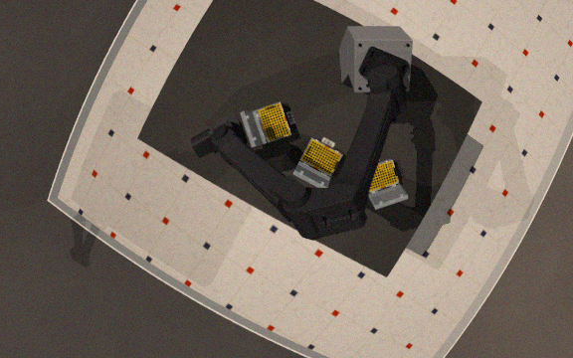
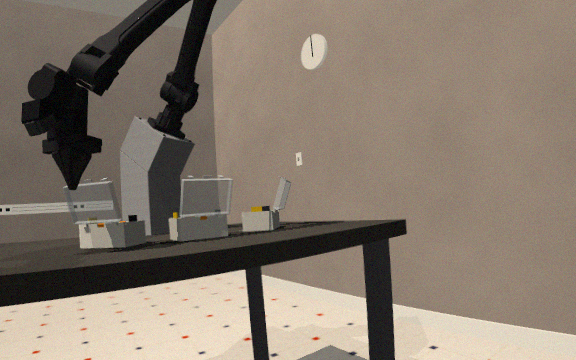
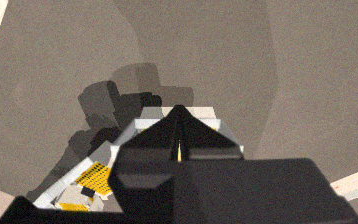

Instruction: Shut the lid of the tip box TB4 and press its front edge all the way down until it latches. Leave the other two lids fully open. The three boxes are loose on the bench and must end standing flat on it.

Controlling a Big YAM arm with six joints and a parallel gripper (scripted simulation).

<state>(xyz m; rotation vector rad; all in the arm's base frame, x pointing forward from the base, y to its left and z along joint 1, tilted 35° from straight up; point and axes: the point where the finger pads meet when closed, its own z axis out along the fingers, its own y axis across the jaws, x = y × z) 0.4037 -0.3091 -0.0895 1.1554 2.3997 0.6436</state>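
My hand is 4 cm past the lid, 4 cm to the right of it and 3 cm above it.
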